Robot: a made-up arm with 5 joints.
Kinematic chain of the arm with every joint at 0, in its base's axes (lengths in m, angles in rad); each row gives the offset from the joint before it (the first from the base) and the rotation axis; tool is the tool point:
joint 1: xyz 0 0 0.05 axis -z
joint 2: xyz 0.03 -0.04 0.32 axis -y
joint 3: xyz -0.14 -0.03 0 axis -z
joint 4: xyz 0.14 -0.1 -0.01 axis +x
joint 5: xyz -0.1 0 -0.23 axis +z
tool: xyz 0.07 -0.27 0
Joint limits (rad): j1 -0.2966..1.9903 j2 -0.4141..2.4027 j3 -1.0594..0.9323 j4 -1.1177..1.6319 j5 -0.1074..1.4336
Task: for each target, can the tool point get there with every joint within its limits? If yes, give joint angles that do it. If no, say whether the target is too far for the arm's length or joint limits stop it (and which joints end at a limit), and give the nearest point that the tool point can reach.
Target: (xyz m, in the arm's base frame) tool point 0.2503 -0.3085 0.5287
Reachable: yes | joints -0.0896 1.3198 -0.0960 -0.7492 1.1472
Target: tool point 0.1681 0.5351 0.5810
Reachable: no: joint limits stop it (at a limit: joint 1, joint 2, joint 3) | nearest point 0.1308 0.2727 0.4818 | short by 0.283 m
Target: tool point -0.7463 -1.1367 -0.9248
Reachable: no: too far | nearest point -0.2594 -0.3951 -0.0414 | short by 1.252 m
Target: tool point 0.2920 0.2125 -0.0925
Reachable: no: joint limits stop it (at a limit: joint 1, joint 3, joint 5) | nearest point 0.2021 0.1255 0.0731 | short by 0.208 m
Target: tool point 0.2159 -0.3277 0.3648
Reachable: yes | joints 0.4456 1.1018 0.1002 0.5049 0.8227
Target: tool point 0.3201 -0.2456 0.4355
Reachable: yes | joints -0.0118 0.8213 -0.3642 -0.4591 0.8957
